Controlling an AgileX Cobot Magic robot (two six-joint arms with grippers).
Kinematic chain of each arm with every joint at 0, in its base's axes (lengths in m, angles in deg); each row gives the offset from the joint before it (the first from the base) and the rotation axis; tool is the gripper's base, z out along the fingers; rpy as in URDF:
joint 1: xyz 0 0 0.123 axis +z
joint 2: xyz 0 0 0 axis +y
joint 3: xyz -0.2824 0 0.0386 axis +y
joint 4: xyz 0.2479 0 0.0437 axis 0.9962 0 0.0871
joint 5: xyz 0 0 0 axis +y
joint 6: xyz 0.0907 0 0.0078 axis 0.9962 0 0.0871
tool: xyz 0 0 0 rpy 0 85 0
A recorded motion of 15 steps. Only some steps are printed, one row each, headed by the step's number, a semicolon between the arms.
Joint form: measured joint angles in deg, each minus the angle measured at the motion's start. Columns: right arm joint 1, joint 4, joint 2, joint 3, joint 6, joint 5; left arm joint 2, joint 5, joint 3, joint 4, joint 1, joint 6.
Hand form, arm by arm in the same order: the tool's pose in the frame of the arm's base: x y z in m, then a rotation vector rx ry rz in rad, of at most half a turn. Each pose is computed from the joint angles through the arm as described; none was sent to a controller.
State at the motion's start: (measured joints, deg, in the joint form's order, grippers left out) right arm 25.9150 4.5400 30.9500 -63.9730 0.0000 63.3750; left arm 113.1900 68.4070 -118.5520 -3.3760 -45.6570 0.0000
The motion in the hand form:
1: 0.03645 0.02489 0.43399 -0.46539 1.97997 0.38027; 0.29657 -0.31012 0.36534 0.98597 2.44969 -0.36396
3: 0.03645 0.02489 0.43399 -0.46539 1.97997 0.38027; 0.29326 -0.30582 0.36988 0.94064 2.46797 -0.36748
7: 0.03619 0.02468 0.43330 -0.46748 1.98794 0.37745; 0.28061 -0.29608 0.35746 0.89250 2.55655 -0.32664
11: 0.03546 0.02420 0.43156 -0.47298 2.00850 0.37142; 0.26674 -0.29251 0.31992 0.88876 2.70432 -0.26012
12: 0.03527 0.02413 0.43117 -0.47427 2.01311 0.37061; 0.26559 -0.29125 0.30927 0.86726 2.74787 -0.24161
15: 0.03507 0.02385 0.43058 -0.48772 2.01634 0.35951; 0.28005 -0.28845 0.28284 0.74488 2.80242 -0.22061
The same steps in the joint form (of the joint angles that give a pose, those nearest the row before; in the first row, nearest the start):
1: 0.00 0.00 0.00 0.00 0.00 0.13; -1.35 2.06 0.00 0.26 0.00 -1.59
3: 0.00 0.00 0.00 0.00 0.00 0.13; -2.48 2.42 0.71 0.70 0.00 -3.76
7: 0.00 -0.07 0.00 0.00 0.00 0.61; -5.82 2.42 8.01 2.08 -0.61 -7.65
11: 0.01 -0.20 0.00 0.00 0.01 1.83; -7.12 2.42 17.42 2.20 -1.73 -10.80
12: 0.00 -0.19 0.00 0.00 0.00 2.10; -6.96 2.35 19.38 2.20 -1.72 -12.13
15: 0.00 -0.32 0.00 0.00 -0.68 2.52; -4.83 -1.27 22.12 2.76 -0.06 -15.79

